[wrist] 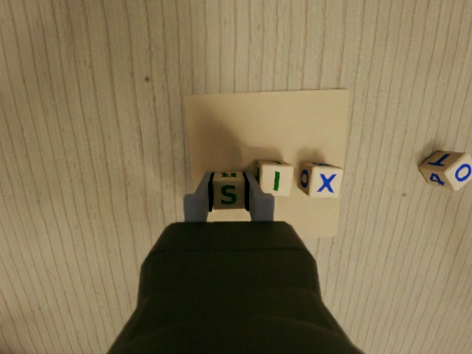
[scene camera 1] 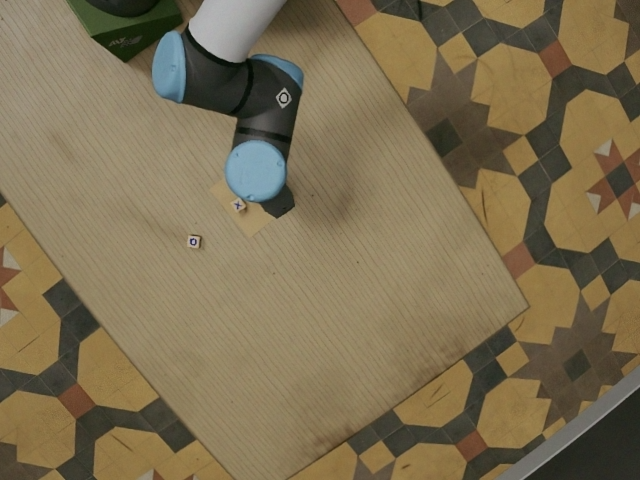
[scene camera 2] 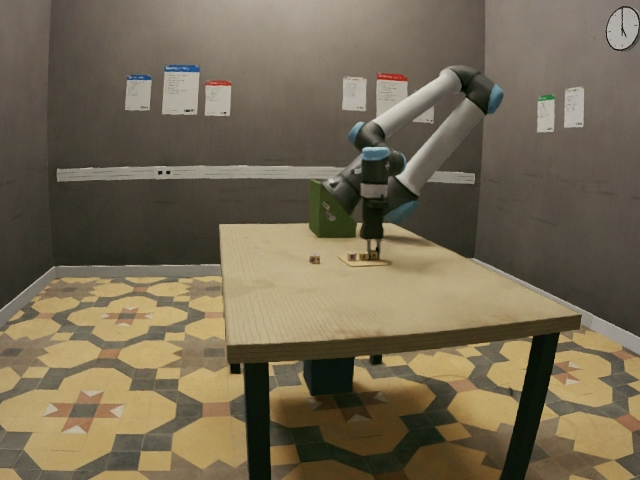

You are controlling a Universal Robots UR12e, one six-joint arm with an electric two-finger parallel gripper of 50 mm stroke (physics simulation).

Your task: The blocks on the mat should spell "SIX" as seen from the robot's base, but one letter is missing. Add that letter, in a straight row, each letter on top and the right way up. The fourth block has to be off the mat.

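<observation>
My gripper [scene camera 2: 374, 251] [wrist: 228, 184] is shut on the S block [wrist: 228, 201] [scene camera 2: 374, 255], at mat level as far as I can tell. Its green S is on top and upright in the wrist view. The I block [wrist: 276, 180] [scene camera 2: 363, 256] stands on the mat [wrist: 280, 120] [scene camera 1: 251, 225] [scene camera 2: 359, 264] just right of the right finger. The X block [wrist: 326, 183] [scene camera 1: 238, 205] [scene camera 2: 352, 256] is right of it. I and X are upright; S sits slightly lower in the wrist view than their line. The arm hides S and I in scene camera 1. The O block [wrist: 445, 170] [scene camera 1: 193, 241] [scene camera 2: 314, 259] lies off the mat.
The wooden table [scene camera 1: 310, 320] [scene camera 2: 392, 304] carries everything. The green robot base [scene camera 1: 126, 38] [scene camera 2: 330, 219] stands behind the mat. The right finger is close to the I block, with a narrow gap. The O block is turned at an angle to the row.
</observation>
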